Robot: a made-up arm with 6 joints.
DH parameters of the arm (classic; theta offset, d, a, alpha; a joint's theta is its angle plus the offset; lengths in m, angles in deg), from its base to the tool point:
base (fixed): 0 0.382 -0.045 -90
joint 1: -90 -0.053 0.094 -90
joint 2: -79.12 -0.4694 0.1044 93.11
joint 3: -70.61 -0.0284 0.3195 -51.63
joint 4: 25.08 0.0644 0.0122 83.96
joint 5: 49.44 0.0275 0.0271 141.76
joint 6: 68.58 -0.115 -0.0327 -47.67
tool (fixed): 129.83 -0.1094 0 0
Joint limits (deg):
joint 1: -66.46..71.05
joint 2: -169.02..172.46
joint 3: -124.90..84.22
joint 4: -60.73..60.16
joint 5: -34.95..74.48
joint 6: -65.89..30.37
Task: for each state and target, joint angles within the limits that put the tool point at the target. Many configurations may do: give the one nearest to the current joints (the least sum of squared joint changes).
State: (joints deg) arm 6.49 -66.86 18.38 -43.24 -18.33 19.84
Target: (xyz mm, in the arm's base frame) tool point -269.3 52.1 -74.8
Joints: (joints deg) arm -26.09 -56.69 54.75 -57.50 -4.19 9.32
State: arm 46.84 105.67 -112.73 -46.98 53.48 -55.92
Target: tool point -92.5 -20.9 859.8
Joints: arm 71.05 119.39 -116.79 -49.40 55.21 -52.91
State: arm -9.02 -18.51 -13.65 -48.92 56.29 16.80
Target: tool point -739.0 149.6 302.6
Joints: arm 2.08 -9.20 -16.75 -27.97 28.99 27.46
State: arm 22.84 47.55 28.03 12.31 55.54 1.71
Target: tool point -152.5 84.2 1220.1
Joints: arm 48.59 89.41 36.32 27.99 58.59 2.56
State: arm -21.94 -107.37 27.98 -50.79 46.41 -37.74
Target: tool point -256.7 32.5 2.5
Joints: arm -41.83 -69.08 51.74 -60.73 38.32 -35.00
